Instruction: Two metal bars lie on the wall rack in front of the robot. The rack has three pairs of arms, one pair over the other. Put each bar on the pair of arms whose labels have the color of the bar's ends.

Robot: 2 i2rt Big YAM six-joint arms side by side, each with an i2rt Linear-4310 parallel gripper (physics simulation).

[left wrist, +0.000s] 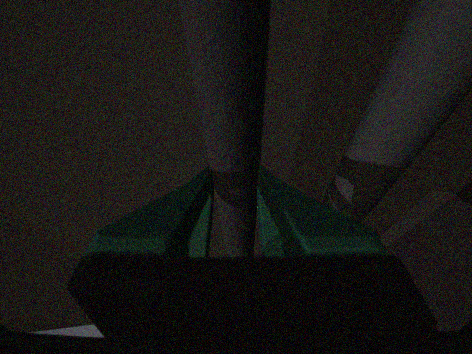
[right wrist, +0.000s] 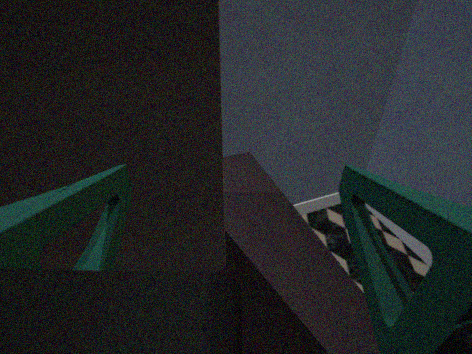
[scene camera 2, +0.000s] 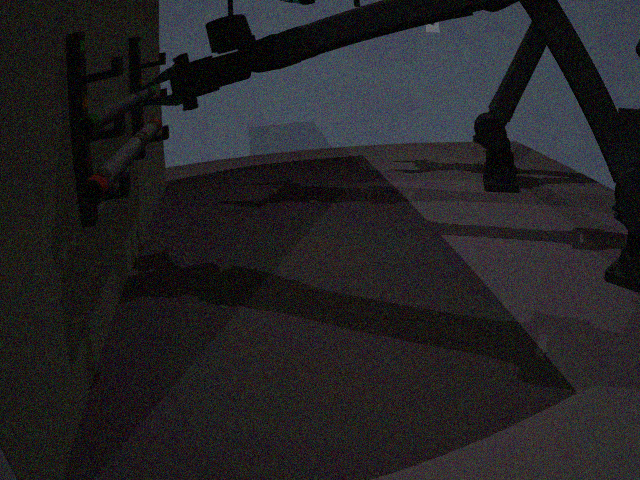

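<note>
The wall rack stands at the left in scene camera 2, dark, with three pairs of arms; its label colors are mostly too dark to read. A grey bar with green ends lies at the middle pair; whether it touches the arms cannot be told. My left gripper is shut on this bar near its far end. A second grey bar with red-orange ends rests on the lowest pair, apart from the gripper. My right gripper is open and empty, away from the bars.
The wall carries the rack. The left arm stretches across the top of scene camera 2. A dark panel fills the left of the right wrist view, beside a brownish edge and a checkered floor. The picture is dim and grainy.
</note>
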